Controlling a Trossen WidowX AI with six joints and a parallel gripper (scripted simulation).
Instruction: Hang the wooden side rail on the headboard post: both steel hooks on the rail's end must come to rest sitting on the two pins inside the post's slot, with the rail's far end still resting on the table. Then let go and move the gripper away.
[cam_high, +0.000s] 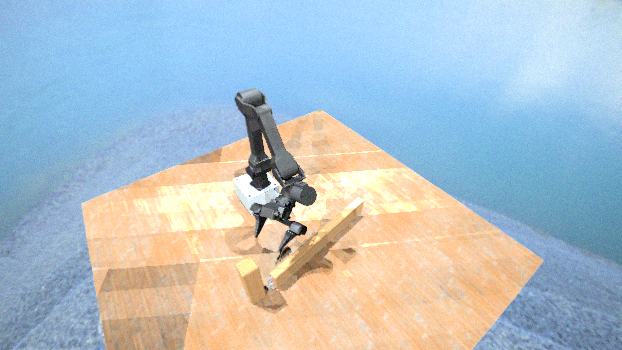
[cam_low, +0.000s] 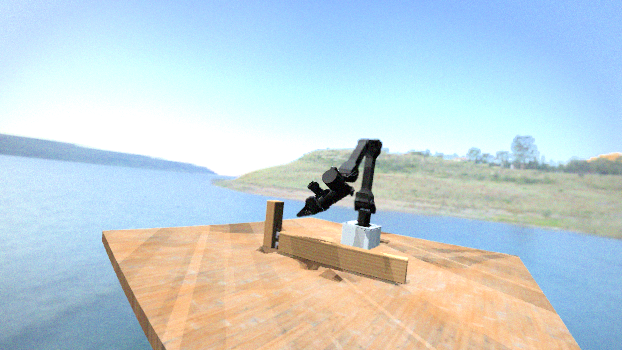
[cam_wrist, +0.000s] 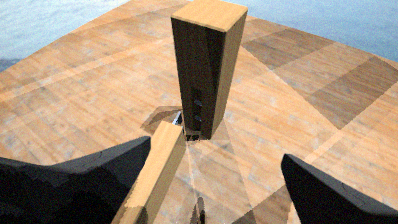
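My gripper tip is 4 cm short of the headboard post, 10 cm to the left of it and 5 cm above it.
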